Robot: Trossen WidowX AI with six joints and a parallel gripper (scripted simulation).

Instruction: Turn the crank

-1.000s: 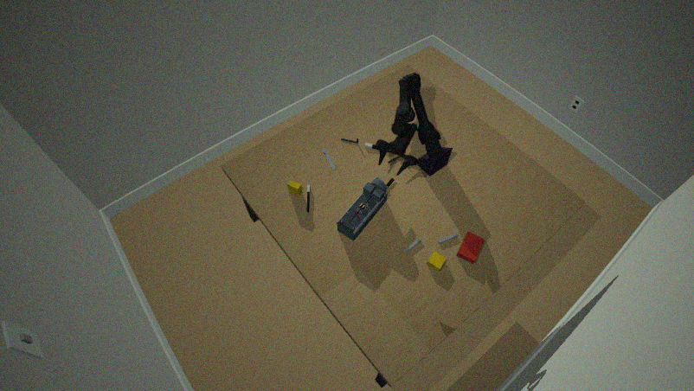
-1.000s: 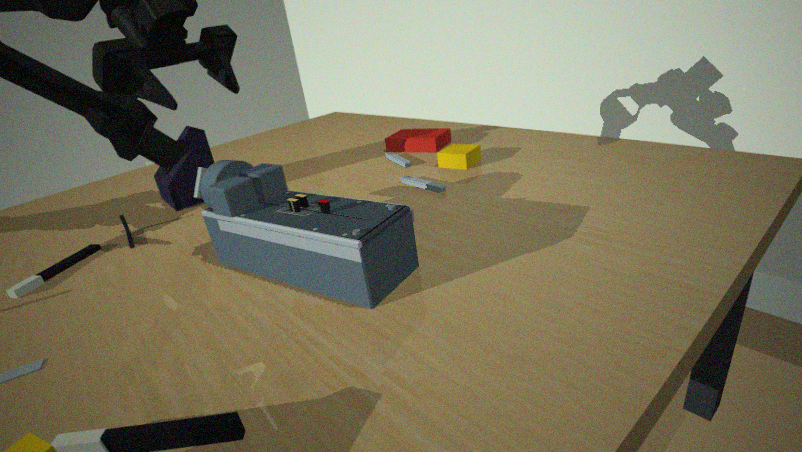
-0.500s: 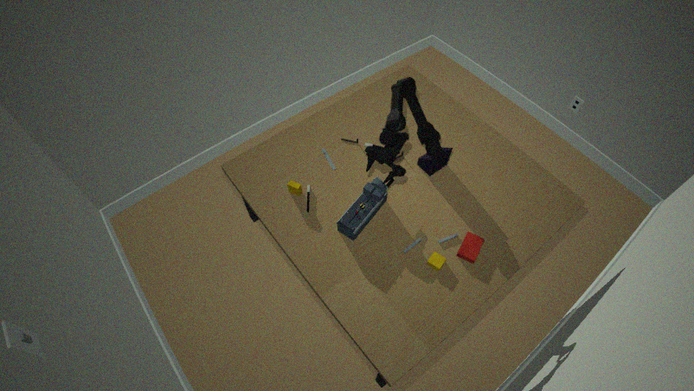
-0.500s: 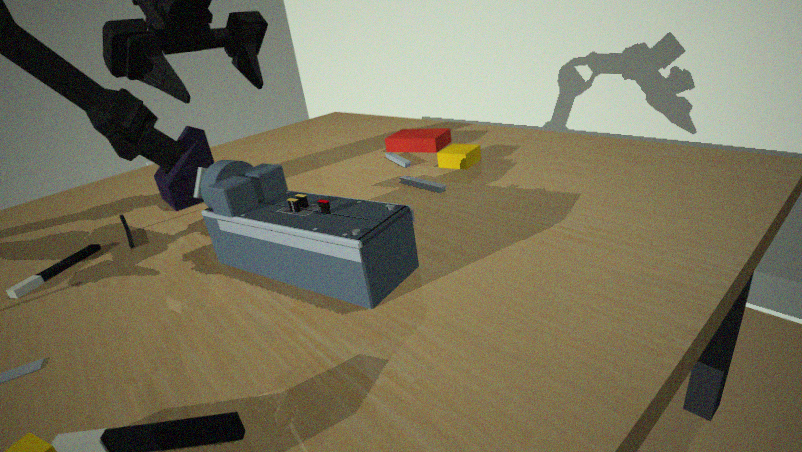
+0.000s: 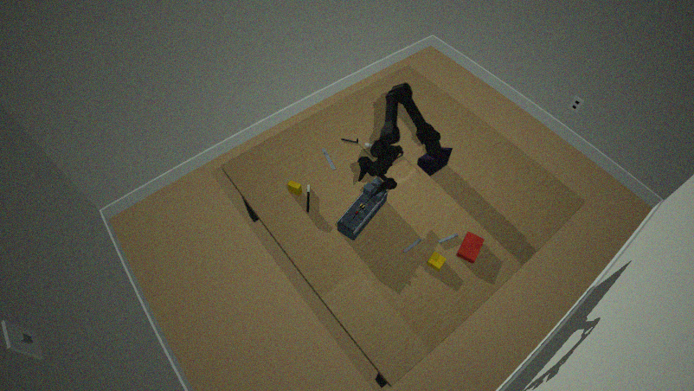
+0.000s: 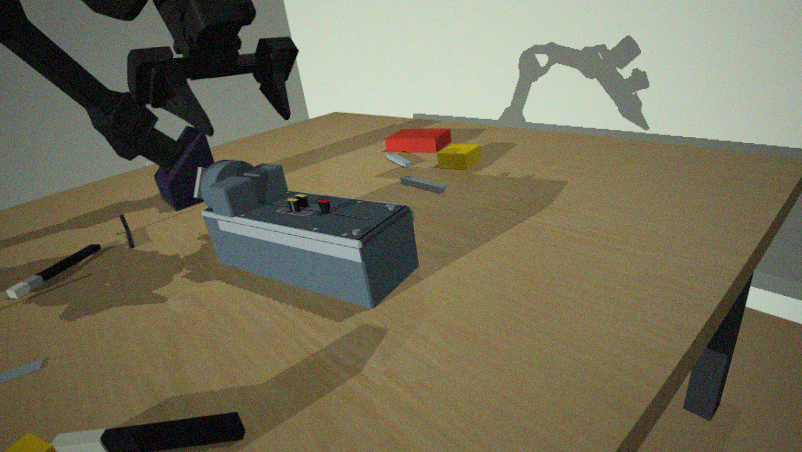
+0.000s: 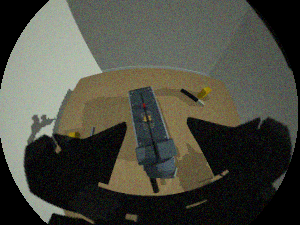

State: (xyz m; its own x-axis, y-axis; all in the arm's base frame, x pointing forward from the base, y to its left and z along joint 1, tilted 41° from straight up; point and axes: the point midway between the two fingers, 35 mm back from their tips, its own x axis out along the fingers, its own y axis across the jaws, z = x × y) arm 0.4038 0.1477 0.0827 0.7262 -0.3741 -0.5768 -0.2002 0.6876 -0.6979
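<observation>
Right now the dark crank handle is 15 cm behind my gripper tip, 10 cm below it and 3 cm to the right of it. From my gripper tip the other things lie so: red pointer: 9 cm below, 7 cm ahead, 4 cm to the left; then red block: 41 cm to the left, 29 cm behind, 16 cm below; then grey bar: 35 cm to the right, 17 cm below.
</observation>
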